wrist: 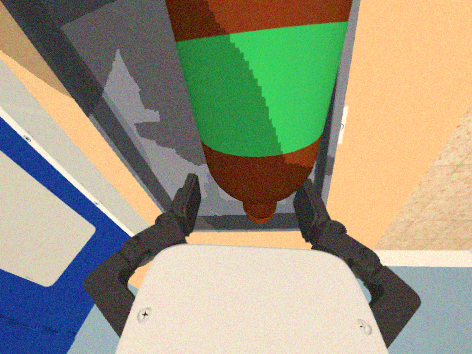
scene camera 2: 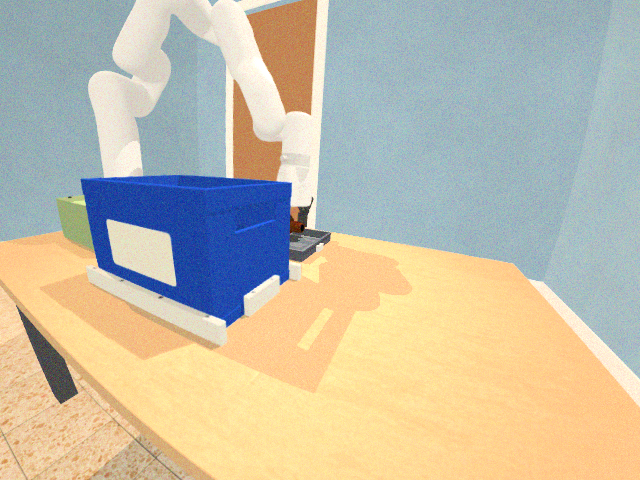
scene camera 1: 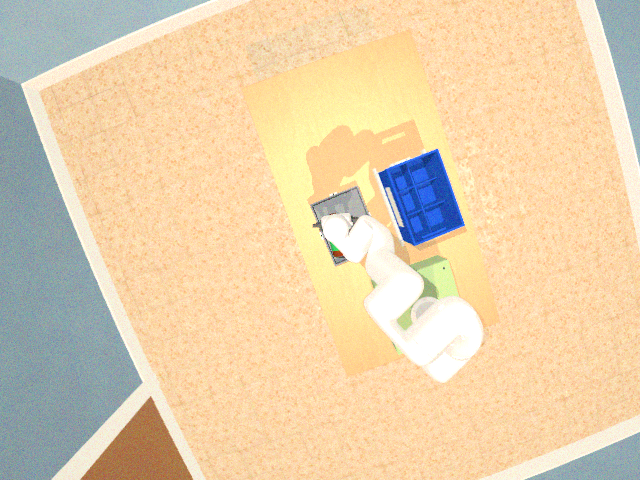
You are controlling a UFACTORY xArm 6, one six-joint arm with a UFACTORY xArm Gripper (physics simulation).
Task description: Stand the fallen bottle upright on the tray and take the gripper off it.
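Frame: origin at the arm's base, x ahead, y left, z up, level; centimetres.
Seen in the pictures: gripper, fingertip midpoint: [wrist: 247, 188] [scene camera 2: 291, 228].
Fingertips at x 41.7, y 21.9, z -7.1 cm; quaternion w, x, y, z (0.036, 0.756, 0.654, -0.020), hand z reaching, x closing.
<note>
Pixels of each thing's middle, then the offset from my fingertips to it. Level surfaces: height alone.
- brown bottle with a green band, body centre: [wrist: 258, 139] [scene camera 2: 279, 223] [scene camera 1: 337, 233] dy +1.1, dx -4.8, dz +0.3 cm
- tall blue bin, body centre: [scene camera 2: 191, 233] [scene camera 1: 418, 197] dy -30.1, dx -0.3, dz +4.9 cm
- wooden table, its level: dz -3.9 cm
A brown bottle with a green band [scene camera 1: 334, 246] [scene camera 2: 298, 227] [wrist: 265, 90] lies on its side in the grey tray [scene camera 1: 351, 198] [scene camera 2: 310, 243] [wrist: 150, 75], along the tray's long side away from the blue bin. In the wrist view its neck points toward the gripper and the tray's short end wall. My gripper [scene camera 1: 334, 223] [scene camera 2: 303, 215] [wrist: 247, 188] is open and points down at the neck end. In the wrist view its fingers stand on either side of the neck and shoulder, with gaps on both sides. The arm hides part of the bottle in scene camera 1.
A tall blue bin [scene camera 1: 452, 186] [scene camera 2: 191, 242] [wrist: 35, 295] stands beside the tray, edged by white rails [scene camera 2: 155, 304] on the wooden table [scene camera 2: 439, 372]. A green block [scene camera 1: 444, 279] [scene camera 2: 72, 217] stands near the arm's base. A low wall runs around the tray.
</note>
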